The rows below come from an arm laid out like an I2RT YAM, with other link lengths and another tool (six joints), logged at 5 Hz.
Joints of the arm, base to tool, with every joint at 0 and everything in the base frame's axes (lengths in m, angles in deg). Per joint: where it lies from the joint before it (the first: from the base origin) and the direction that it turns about. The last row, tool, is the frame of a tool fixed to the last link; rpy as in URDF.
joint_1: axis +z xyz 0 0 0.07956
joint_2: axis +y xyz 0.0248 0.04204 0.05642
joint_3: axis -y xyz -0.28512 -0.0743 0
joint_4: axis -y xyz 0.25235 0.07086 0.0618
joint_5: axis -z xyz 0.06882 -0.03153 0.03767
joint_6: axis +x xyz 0.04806 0 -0.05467
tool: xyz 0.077 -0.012 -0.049 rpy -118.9 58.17 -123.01
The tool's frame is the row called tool.
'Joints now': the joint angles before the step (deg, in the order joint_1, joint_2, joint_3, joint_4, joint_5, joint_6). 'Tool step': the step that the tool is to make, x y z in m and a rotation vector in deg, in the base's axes. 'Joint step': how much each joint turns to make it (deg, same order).
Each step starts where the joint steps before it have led.
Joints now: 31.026, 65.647, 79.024, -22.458, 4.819, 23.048
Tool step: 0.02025, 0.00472, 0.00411, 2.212, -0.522, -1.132
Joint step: -1.550, 3.038, 1.422, 3.059, -0.653, 1.574
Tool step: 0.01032, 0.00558, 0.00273, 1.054, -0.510, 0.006
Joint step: -0.243, 1.836, 0.981, 1.771, -0.331, 0.634
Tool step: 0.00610, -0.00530, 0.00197, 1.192, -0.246, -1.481
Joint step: -1.355, 0.218, 0.000, 0.940, 0.023, 0.940
